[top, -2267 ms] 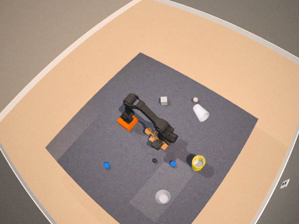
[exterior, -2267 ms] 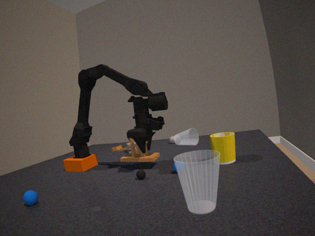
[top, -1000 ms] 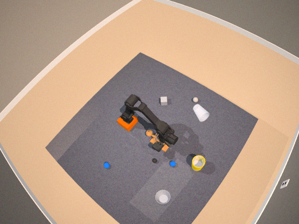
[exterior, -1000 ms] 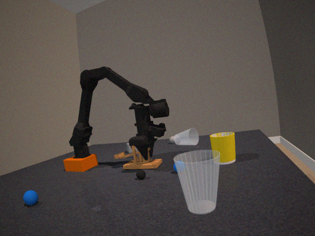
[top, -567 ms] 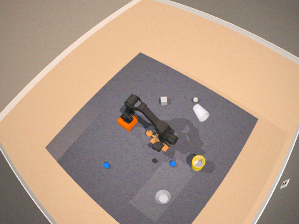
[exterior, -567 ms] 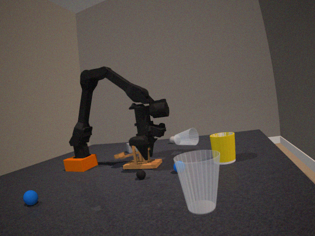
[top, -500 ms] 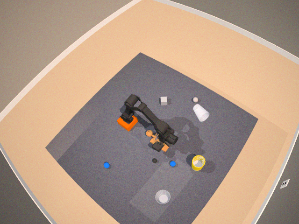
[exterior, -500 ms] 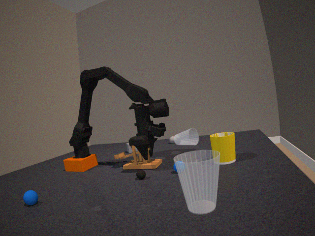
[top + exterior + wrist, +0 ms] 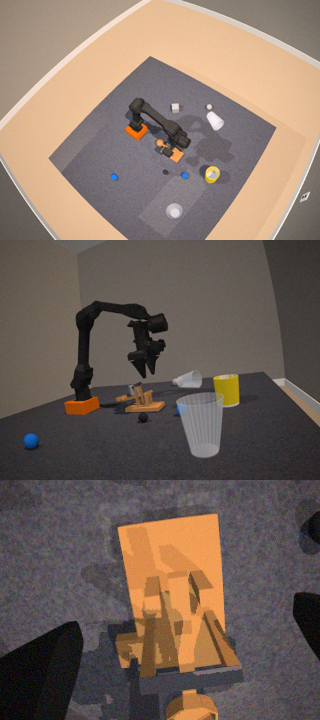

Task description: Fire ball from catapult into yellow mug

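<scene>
The black ball lies 1 cm ahead of my gripper tip, 14 cm to the right of it and 12 cm below it. Round my gripper tip: yellow mug (28 cm ahead, 10 cm below); then grey cube (22 cm behind, 30 cm to the left, 11 cm below); then wooden catapult (7 cm behind, 2 cm to the left, 8 cm below).
</scene>
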